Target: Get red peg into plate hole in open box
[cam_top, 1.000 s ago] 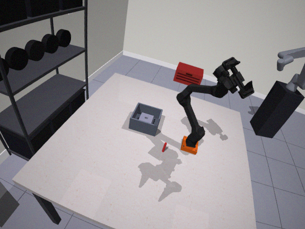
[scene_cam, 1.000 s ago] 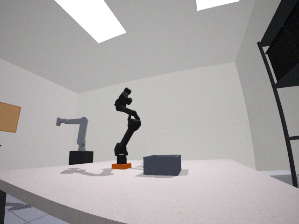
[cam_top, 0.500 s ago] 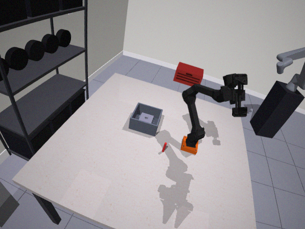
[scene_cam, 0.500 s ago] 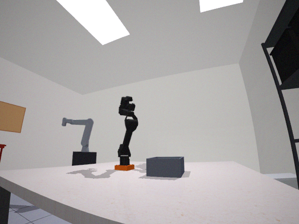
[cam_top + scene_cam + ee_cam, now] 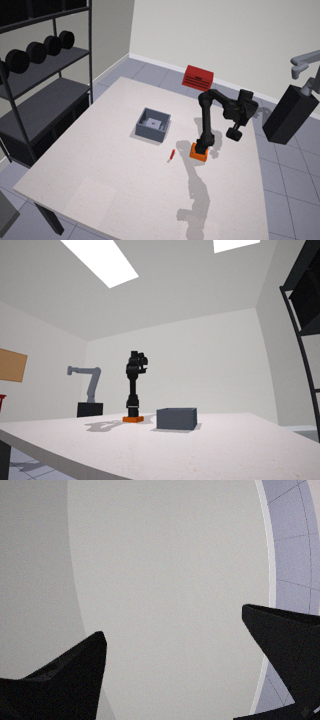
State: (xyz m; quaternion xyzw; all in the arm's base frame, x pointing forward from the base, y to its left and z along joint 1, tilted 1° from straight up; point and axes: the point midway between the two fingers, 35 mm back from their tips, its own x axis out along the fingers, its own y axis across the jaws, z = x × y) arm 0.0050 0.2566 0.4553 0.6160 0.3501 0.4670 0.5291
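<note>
Now: the red peg 17 cm ahead of my gripper tip, 21 cm to the right of it and 45 cm below it. Round my gripper tip: grey box (32 cm ahead, 43 cm to the right, 47 cm below); then plate (32 cm ahead, 43 cm to the right, 45 cm below).
</note>
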